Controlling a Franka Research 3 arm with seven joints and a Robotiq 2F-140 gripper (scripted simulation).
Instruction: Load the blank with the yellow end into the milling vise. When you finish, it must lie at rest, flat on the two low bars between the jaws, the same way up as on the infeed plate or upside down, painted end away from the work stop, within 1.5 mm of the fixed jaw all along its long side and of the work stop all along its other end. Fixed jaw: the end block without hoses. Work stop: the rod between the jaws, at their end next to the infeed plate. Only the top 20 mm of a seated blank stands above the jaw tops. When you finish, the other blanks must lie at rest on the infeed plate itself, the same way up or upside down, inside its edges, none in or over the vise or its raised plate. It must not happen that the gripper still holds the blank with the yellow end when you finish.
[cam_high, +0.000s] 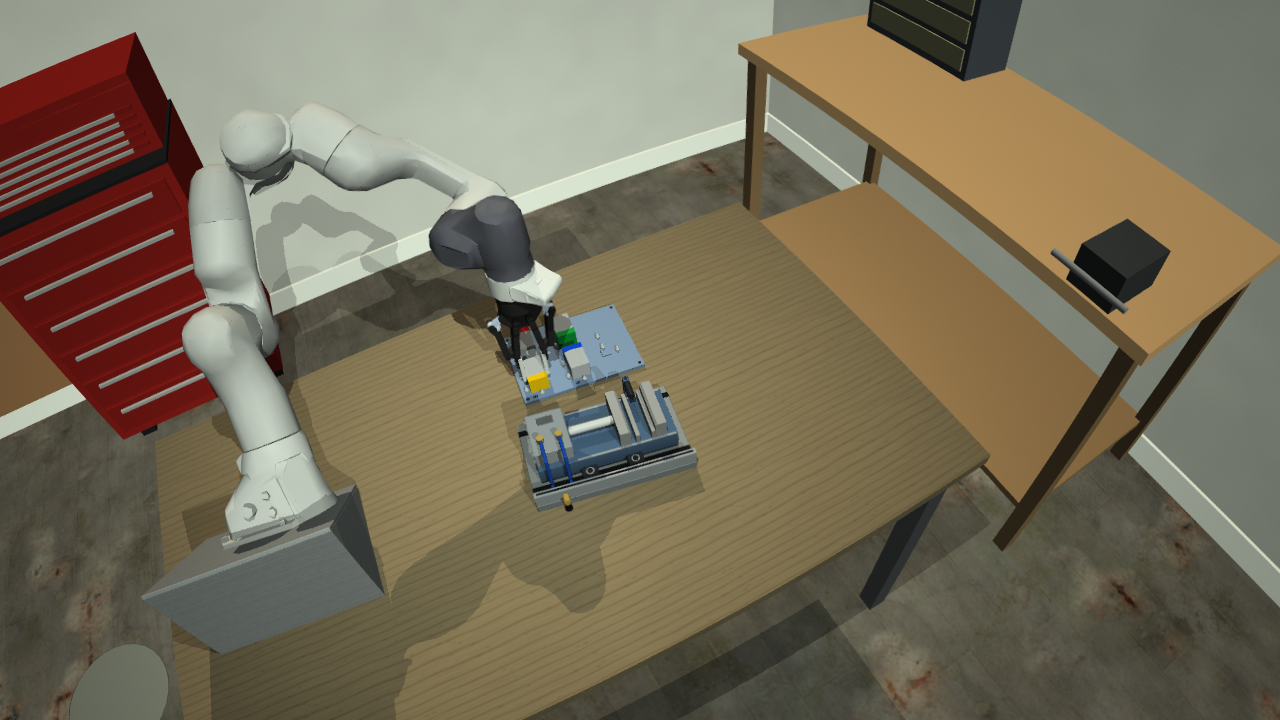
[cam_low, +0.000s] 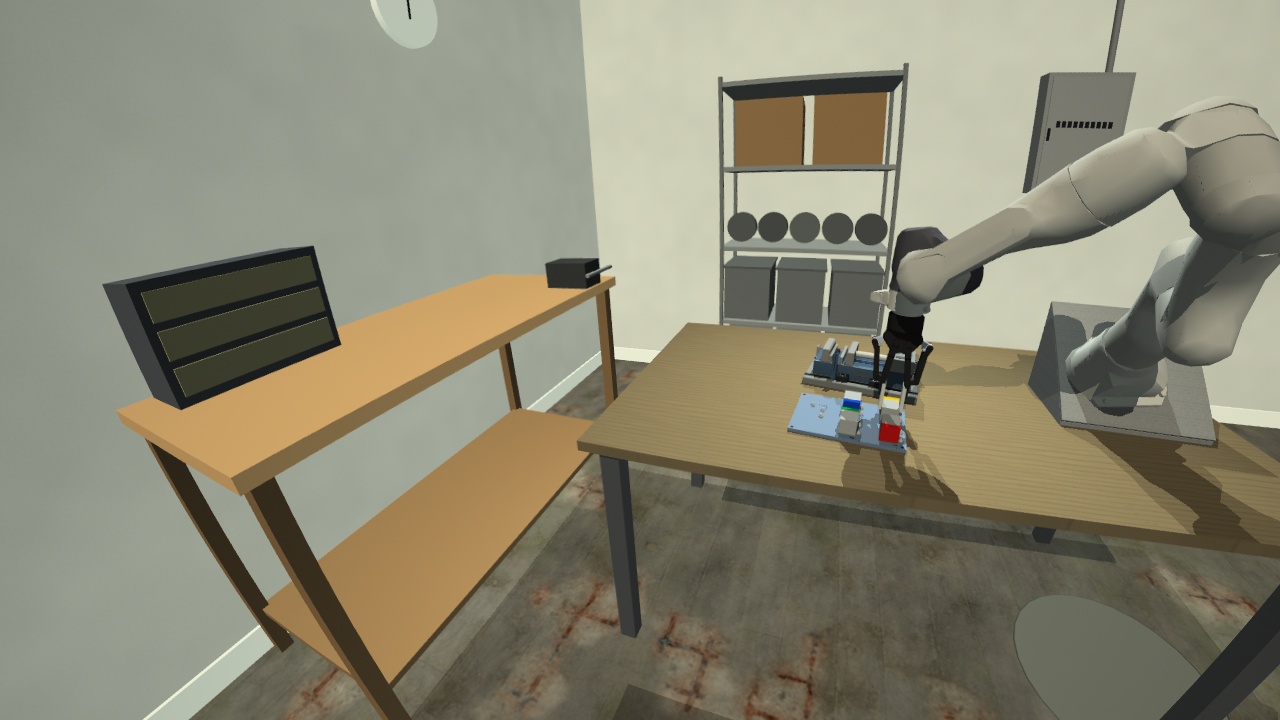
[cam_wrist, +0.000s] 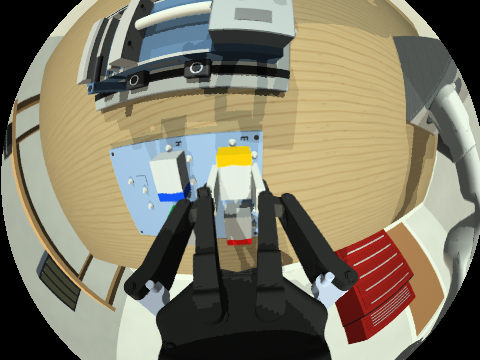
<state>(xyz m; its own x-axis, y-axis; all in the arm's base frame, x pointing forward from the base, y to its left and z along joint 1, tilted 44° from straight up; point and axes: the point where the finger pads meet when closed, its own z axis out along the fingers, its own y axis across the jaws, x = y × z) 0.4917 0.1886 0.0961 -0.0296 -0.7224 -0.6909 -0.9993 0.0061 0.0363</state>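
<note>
My hand is 90 mm short of the blue-ended blank and 40 mm above it. Round my hand: red-ended blank 90 mm to the left, 40 mm below; then hosed end block 30 mm behind, 200 mm to the right, 20 mm above; then green-ended blank 90 mm ahead, 90 mm to the left, 40 mm below.
</note>
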